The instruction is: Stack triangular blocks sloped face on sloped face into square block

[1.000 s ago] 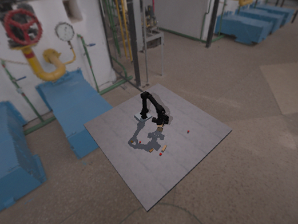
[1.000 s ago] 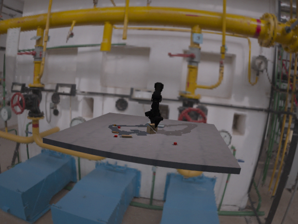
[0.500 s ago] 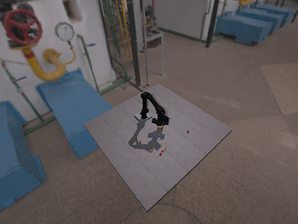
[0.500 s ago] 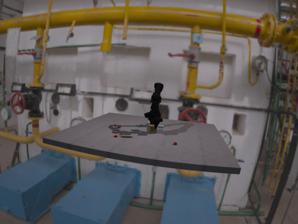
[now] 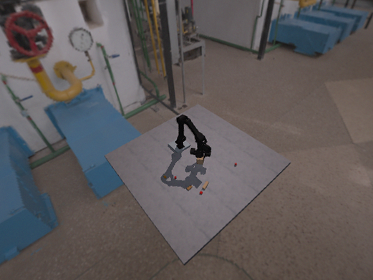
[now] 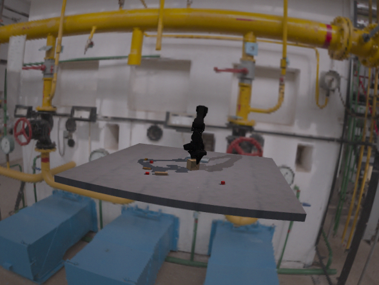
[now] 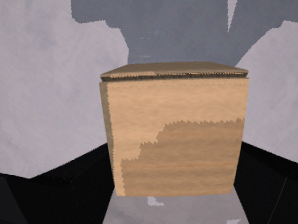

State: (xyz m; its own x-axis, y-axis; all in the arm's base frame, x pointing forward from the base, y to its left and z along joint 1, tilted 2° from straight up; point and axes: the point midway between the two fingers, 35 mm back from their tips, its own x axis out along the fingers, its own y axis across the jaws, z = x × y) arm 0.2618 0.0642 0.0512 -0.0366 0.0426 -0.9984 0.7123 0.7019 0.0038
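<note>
My gripper tip is now 10 mm below the triangular block.
</note>
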